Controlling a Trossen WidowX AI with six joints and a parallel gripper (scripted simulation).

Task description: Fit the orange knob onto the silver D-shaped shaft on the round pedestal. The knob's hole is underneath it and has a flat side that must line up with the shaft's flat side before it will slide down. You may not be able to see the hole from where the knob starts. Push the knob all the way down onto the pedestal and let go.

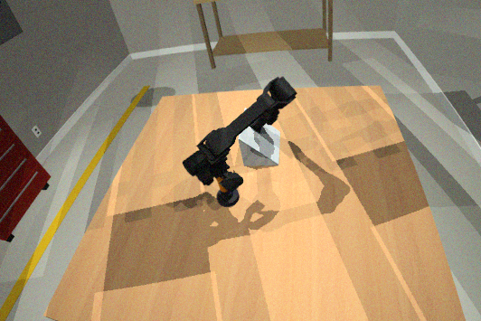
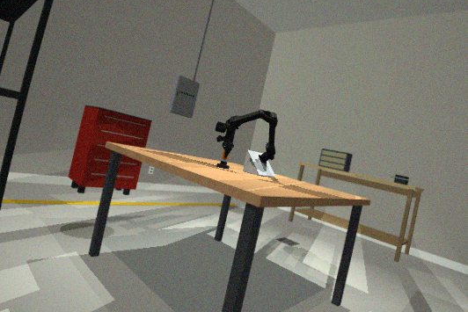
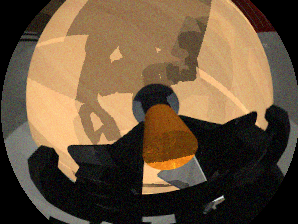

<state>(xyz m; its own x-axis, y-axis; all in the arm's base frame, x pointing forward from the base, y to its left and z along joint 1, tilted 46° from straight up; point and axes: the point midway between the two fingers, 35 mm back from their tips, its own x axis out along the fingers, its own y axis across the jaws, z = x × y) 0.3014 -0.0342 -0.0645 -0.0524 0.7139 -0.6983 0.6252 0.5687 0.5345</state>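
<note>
My gripper tip is now 3 cm below the orange knob. Round my gripper tip: dark round pedestal 4 cm below.
</note>
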